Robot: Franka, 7 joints.
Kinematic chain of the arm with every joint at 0, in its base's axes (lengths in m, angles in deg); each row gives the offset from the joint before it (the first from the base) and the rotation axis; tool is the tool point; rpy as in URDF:
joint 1: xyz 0 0 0.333 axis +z
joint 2: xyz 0 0 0 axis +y
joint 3: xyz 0 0 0.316 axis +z
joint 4: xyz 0.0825 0 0 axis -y
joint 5: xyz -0.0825 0 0.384 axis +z
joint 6: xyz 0 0 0 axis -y
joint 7: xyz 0.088 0 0 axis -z
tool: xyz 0 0 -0.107 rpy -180 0 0
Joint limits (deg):
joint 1: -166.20..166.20
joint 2: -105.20..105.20
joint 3: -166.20..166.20
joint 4: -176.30..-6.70
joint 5: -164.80..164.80
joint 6: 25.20..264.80
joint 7: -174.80..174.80
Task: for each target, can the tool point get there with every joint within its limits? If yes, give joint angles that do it. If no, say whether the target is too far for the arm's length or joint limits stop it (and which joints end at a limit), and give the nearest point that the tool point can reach.
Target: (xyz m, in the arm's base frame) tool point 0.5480 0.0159 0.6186
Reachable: yes | joints 49.32 5.93 -64.34 -106.17 108.42 61.52 145.37
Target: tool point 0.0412 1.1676 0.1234
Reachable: no: too far | nearest point 0.0298 0.8439 0.1815 | short by 0.329 m
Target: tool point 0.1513 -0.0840 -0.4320
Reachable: no: joint limits stop it (at a limit: joint 2) | nearest point 0.1641 -0.0911 -0.3521 | short by 0.081 m
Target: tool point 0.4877 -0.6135 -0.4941
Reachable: no: too far | nearest point 0.3752 -0.4719 -0.2539 | short by 0.301 m
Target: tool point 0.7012 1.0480 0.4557
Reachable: no: too far | nearest point 0.4748 0.7097 0.4161 | short by 0.409 m
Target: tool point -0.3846 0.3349 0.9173
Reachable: yes | joints -57.57 -74.45 -30.06 -53.75 -117.05 187.95 -58.64
